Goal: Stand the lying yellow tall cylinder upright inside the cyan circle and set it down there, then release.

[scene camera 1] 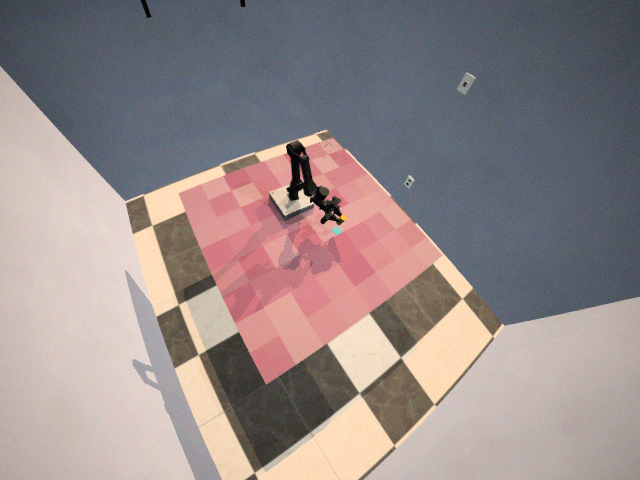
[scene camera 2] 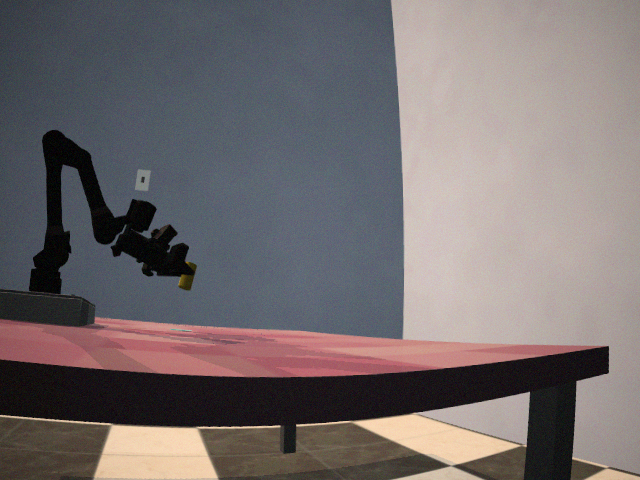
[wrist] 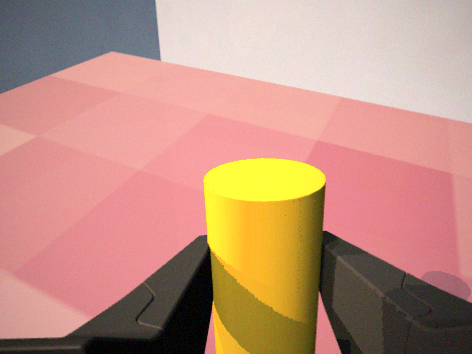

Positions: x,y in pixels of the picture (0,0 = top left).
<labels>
my gripper: holds a yellow tall cylinder (wrist: 264,216)
</labels>
